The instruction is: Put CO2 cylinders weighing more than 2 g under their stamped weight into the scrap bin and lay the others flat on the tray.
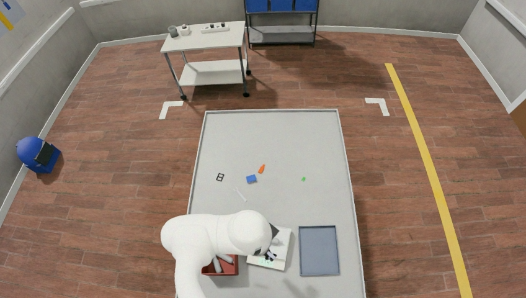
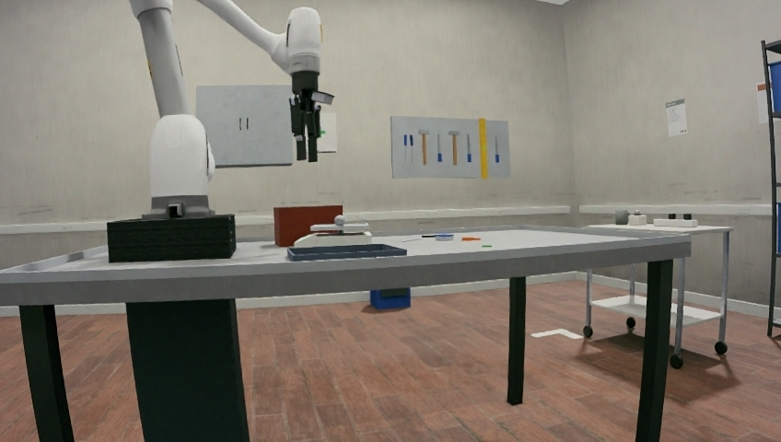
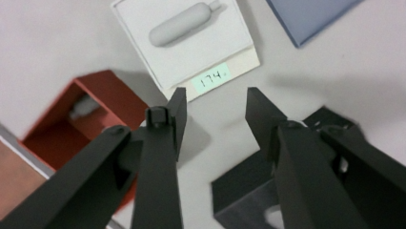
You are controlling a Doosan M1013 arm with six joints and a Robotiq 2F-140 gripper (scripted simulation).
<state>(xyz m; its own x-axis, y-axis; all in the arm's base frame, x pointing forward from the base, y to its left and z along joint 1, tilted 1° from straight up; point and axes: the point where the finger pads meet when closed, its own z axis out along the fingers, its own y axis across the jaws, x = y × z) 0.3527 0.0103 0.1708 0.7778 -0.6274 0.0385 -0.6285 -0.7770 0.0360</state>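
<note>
Right now my hand is 210 mm above the grey CO2 cylinder, 80 mm short of it and 40 mm to the left of it. From my hand the other things lie so: scale platform (220 mm below, 90 mm ahead, 20 mm to the right); then scale (240 mm below, 70 mm ahead, 20 mm to the right); then red scrap bin (240 mm below, 210 mm to the left, 20 mm ahead).
</note>
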